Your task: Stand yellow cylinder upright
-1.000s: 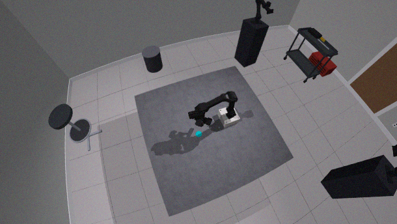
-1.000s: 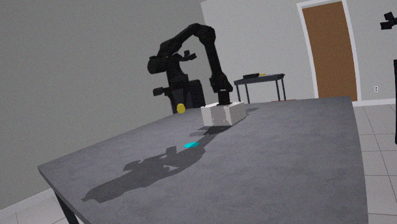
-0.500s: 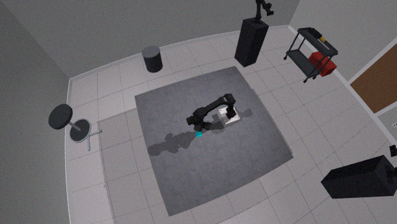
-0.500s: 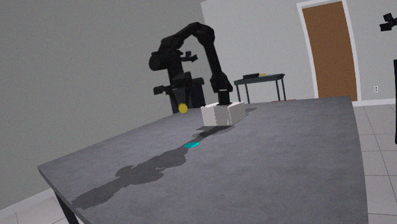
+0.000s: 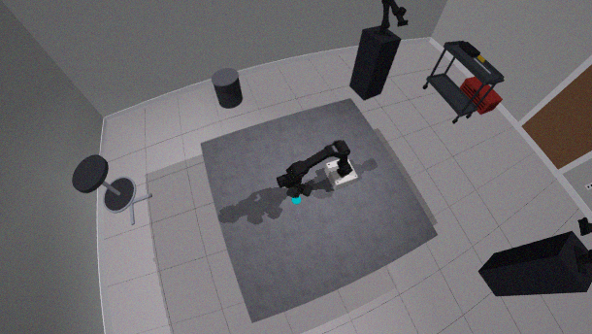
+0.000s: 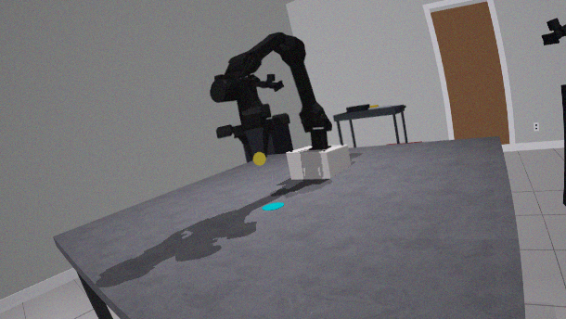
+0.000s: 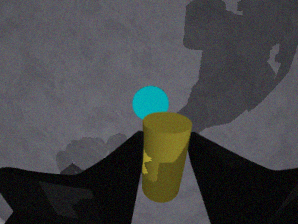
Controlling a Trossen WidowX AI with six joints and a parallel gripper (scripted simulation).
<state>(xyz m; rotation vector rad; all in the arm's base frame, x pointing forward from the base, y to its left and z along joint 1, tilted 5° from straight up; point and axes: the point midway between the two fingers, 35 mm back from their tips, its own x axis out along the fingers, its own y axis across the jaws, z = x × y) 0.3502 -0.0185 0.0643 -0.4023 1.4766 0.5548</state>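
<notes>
Right now the cyan circle is 1 cm behind my gripper tip and 14 cm below it. From my gripper tip the other things lie so: yellow tall cylinder: 2 cm behind, 1 cm to the right.
</notes>
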